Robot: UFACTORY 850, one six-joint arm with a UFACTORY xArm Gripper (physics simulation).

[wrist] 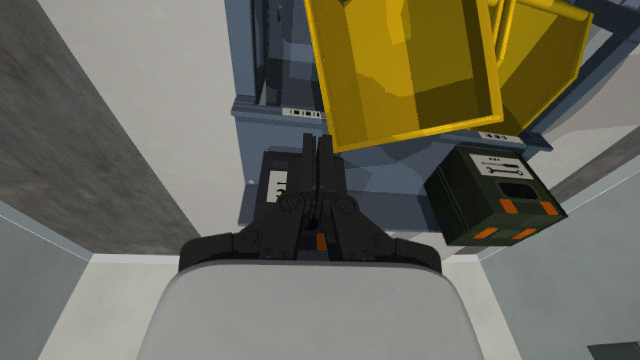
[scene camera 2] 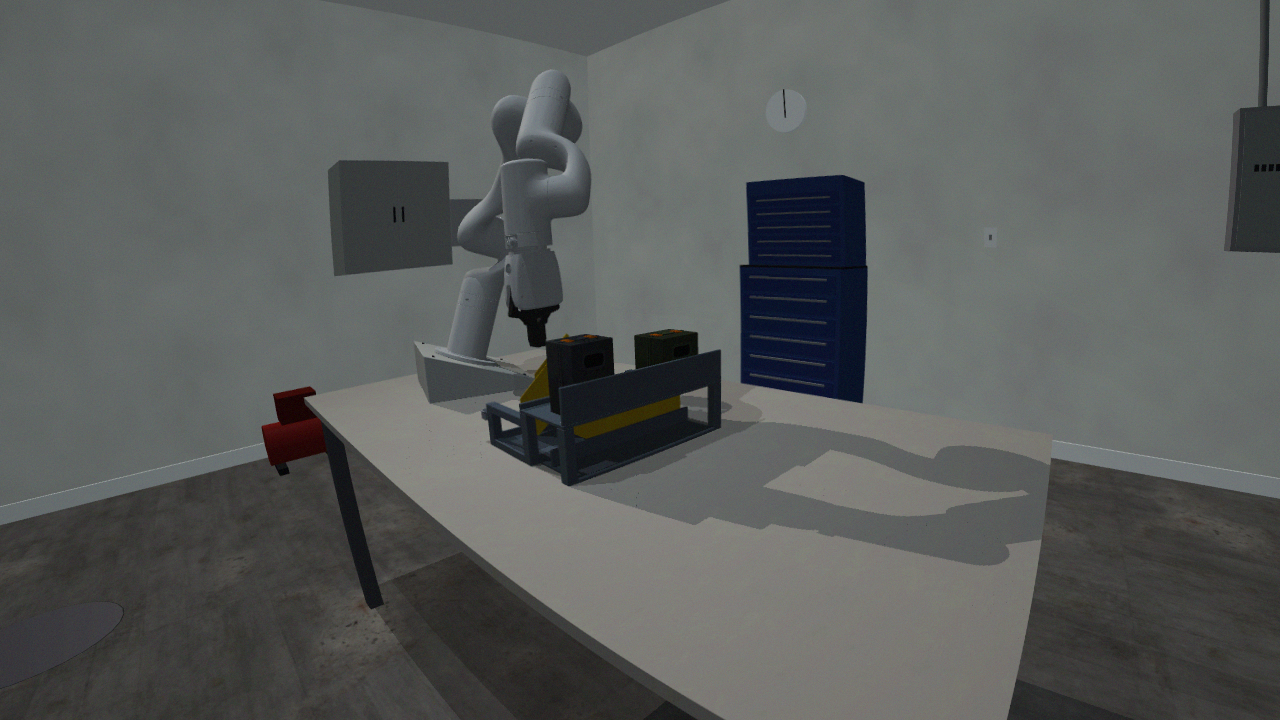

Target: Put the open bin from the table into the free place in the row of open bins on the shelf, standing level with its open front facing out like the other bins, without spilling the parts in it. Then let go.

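A yellow open bin (wrist: 440,45) (scene camera 2: 535,388) sits askew in the blue-grey shelf (wrist: 242,55) (scene camera 2: 640,386), its near edge overlapping the shelf's front rail in the wrist view. It looks tilted against a second yellow bin (wrist: 550,70) at its right. No parts can be made out clearly inside it; its far end is cut off. The compartment at its left shows a dark floor (wrist: 295,82). My gripper (wrist: 315,152) (scene camera 2: 536,343) is shut and empty, pointing down above the shelf, and its tips appear close beside the skewed bin's corner in the wrist view.
A dark green case (wrist: 495,197) (scene camera 2: 665,347) stands on the shelf top at the right. A dark grey case (scene camera 2: 580,365) (wrist: 266,185) stands at the other end, partly hidden behind my fingers in the wrist view. The shelf stands on the pale table (scene camera 2: 805,573).
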